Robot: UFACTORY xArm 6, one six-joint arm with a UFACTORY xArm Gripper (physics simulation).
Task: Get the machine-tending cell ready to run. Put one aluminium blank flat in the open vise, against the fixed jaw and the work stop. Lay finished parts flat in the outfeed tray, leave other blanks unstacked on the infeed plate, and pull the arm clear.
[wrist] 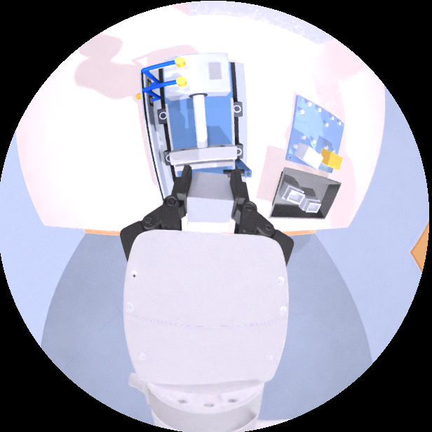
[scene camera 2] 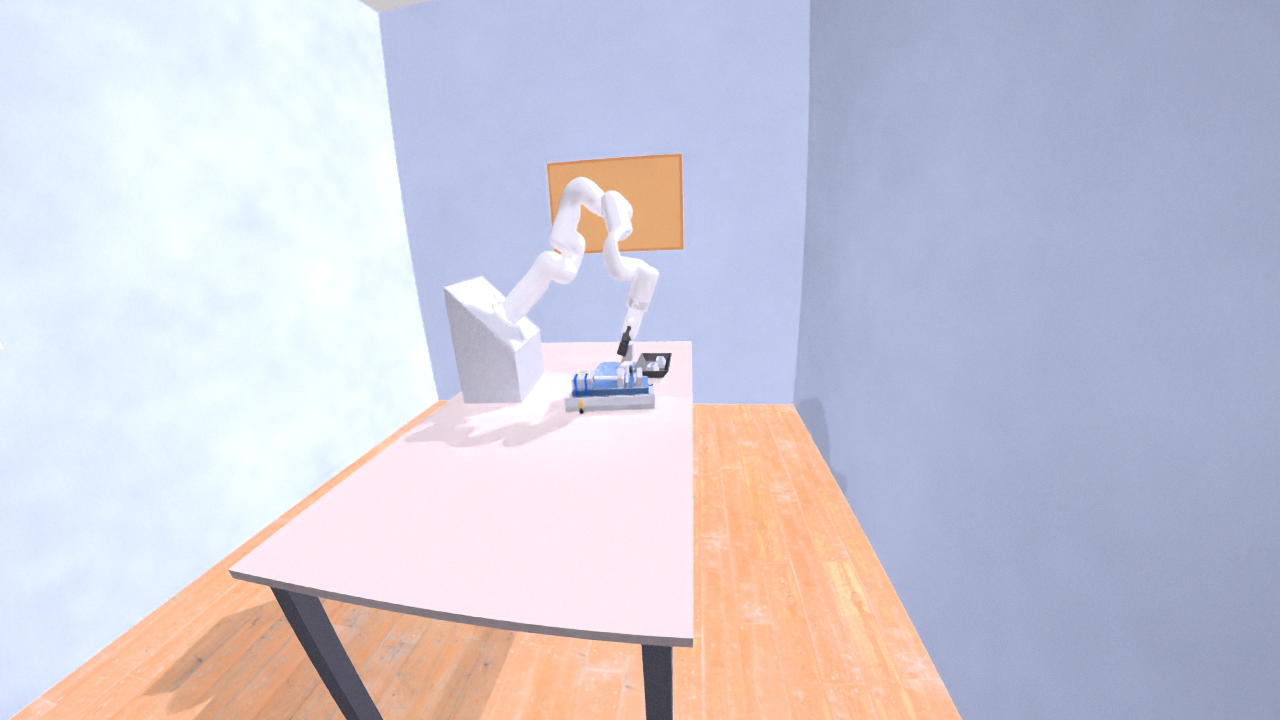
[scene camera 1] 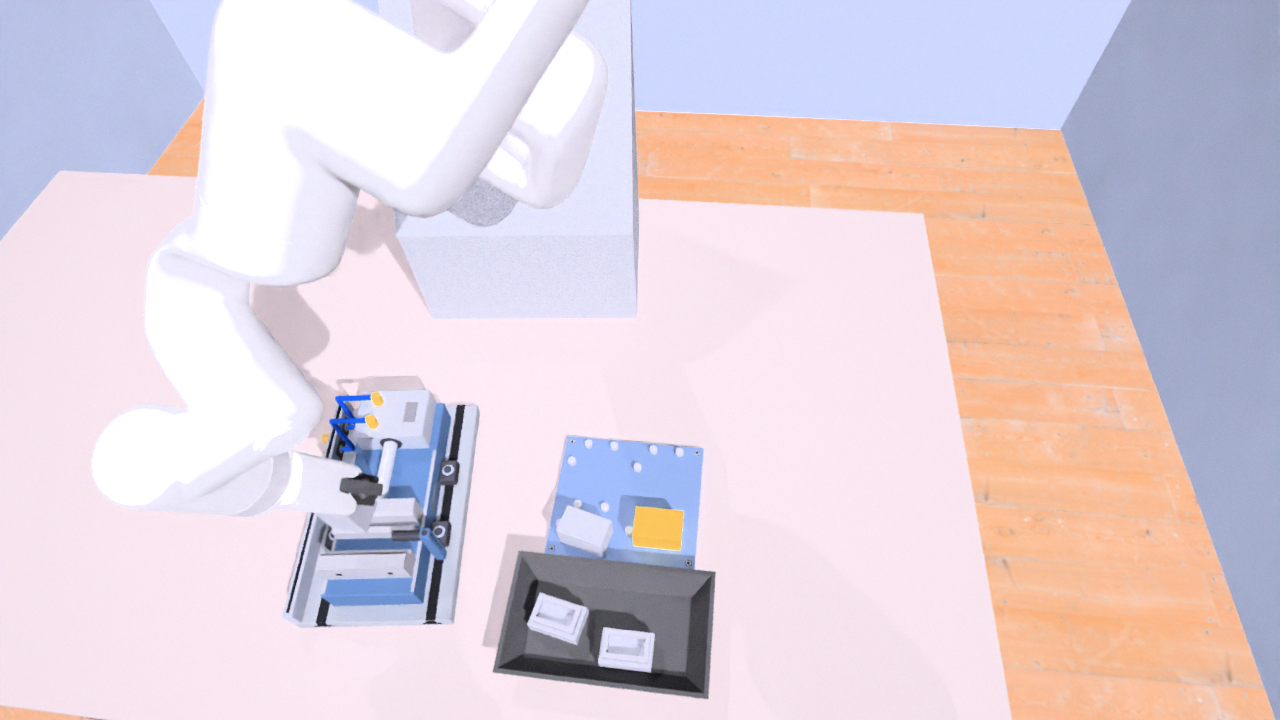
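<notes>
My gripper is shut on a grey aluminium blank, held above the vise's jaw area. In the wrist view the blank hides the fixed jaw, which shows in scene camera 1 as a pale bar. The movable jaw stands apart from it, so the vise is open. The blue work stop is at the vise's side. Another blank rests on the blue infeed plate. Two pocketed finished parts lie apart in the dark outfeed tray.
An orange block sits beside the blank on the infeed plate, among small pegs. Blue hoses with yellow fittings stand at the vise's rear. The grey arm pedestal stands behind.
</notes>
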